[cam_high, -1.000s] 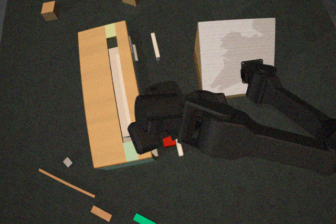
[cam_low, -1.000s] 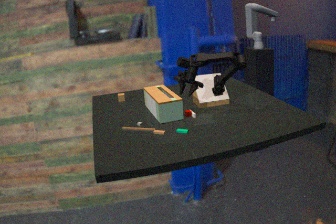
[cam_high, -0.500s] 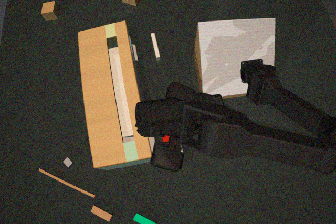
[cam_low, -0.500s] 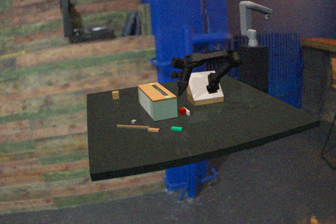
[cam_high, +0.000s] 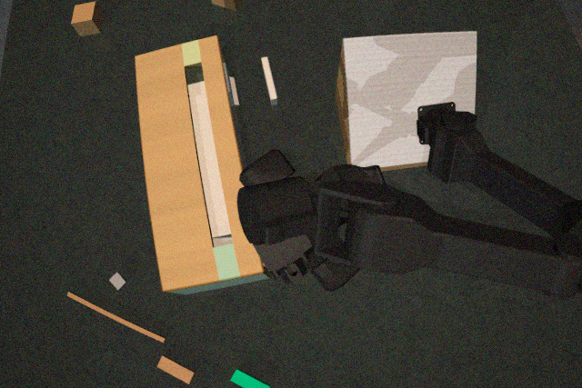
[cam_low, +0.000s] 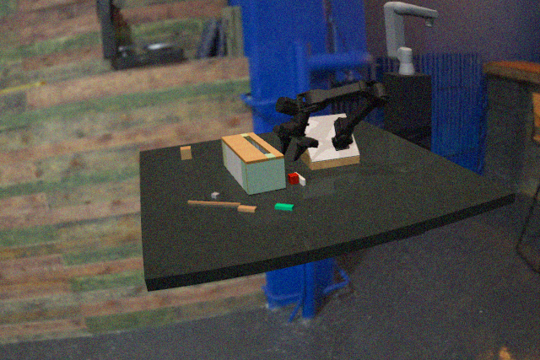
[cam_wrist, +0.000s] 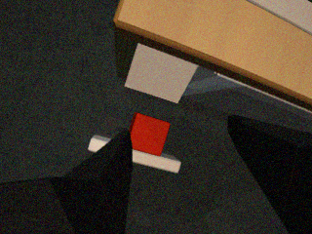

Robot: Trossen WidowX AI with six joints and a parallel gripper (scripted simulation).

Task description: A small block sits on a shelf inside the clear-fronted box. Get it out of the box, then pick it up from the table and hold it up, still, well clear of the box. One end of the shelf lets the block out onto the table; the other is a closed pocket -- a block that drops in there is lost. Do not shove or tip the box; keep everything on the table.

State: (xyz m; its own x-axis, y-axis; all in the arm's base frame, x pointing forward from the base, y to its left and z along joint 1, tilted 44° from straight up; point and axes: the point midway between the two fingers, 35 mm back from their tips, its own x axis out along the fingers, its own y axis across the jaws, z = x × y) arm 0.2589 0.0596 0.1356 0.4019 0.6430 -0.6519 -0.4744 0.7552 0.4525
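Now: gripper tip 1 cm past the red block and 8 cm above it. From my gripper tip the other things lie so: box: 8 cm ahead, 14 cm to the right, 4 cm below; green block: 9 cm ahead, 22 cm to the left, 9 cm below; tan tile: 21 cm ahead, 18 cm to the left, 9 cm below.
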